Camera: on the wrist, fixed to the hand. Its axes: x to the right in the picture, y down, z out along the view.
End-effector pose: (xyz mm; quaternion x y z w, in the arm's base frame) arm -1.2 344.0 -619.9 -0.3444 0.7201 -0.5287 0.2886
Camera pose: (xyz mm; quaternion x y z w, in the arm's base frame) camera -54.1 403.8 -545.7 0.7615 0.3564 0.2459 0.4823
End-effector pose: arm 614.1 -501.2 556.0 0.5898 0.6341 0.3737 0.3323
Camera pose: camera 509.1 -530.4 560.8 -0.6137 0.5537 -0.3631 0.4300
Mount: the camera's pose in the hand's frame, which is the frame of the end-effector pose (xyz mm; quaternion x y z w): -20.2 -49.0 -95.3 0.0204 0.0735 0.9971 0.0036
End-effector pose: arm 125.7 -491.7 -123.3 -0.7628 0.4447 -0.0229 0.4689
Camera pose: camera 102.6 -535.7 -26.2 0.4519 0.7962 0.4023 0.0074
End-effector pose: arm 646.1 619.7 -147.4 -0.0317 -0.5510 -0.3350 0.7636
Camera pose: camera 694.1 551.6 -217.8 -0.5093 0.0789 0.7691 0.3779
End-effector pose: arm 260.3 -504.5 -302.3 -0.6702 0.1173 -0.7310 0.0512
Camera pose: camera 171.8 -442.6 -317.1 0.1693 0.6575 -0.0032 0.7341
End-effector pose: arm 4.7 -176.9 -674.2 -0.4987 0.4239 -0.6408 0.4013
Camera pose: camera -89.5 -128.7 -647.7 0.4761 0.5152 0.3525 0.6194
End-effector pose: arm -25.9 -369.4 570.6 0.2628 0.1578 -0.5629 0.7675
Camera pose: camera -73.6 -309.4 493.0 0.2153 -0.2166 0.7794 0.5471
